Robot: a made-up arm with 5 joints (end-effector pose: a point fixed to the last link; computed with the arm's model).
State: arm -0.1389 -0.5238 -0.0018 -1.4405 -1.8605
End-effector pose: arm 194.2 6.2 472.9 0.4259 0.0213 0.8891 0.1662
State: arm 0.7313 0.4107 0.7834 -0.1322 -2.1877
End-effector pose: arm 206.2 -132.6 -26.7 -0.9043 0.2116 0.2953 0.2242
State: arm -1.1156 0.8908 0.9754 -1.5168 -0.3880
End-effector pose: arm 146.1 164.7 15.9 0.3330 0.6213 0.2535 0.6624
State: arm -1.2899 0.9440 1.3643 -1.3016 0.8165
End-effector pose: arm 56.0 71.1 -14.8 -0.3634 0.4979 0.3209 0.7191
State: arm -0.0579 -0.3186 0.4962 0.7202 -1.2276
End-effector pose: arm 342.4 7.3 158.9 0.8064 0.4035 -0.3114 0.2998
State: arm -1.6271 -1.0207 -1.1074 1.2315 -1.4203
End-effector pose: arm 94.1 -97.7 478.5 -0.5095 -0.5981 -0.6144 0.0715
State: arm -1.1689 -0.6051 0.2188 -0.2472 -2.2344
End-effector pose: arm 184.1 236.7 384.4 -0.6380 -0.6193 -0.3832 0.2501
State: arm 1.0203 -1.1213 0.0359 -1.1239 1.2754
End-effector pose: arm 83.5 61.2 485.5 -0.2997 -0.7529 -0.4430 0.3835
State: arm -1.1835 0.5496 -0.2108 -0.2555 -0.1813
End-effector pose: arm 212.6 374.3 204.3 0.3088 0.5135 0.3842 0.7024
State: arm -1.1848 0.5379 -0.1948 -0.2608 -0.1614
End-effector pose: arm 211.1 373.5 204.4 0.3021 0.5086 0.3864 0.7076
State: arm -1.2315 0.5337 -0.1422 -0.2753 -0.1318
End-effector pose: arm 191.9 376.7 191.8 0.2714 0.5185 0.3954 0.7080
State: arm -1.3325 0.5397 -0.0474 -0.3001 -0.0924
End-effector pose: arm 151.1 380.0 164.6 0.2102 0.5428 0.4127 0.7006
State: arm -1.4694 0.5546 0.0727 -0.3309 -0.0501
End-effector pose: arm 96.8 374.3 128.8 0.1264 0.5705 0.4350 0.6851
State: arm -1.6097 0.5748 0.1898 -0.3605 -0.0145
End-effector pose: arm 44.7 356.8 94.2 0.0387 0.5909 0.4561 0.6643
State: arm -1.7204 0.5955 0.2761 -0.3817 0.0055
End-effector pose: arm 8.0 335.8 68.6 -0.0304 0.6020 0.4702 0.6446
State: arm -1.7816 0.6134 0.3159 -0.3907 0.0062
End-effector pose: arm -10.2 322.4 54.8 -0.0665 0.6089 0.4751 0.6318
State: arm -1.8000 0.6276 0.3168 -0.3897 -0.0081
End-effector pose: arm -15.2 319.2 50.4 -0.0736 0.6155 0.4732 0.6259
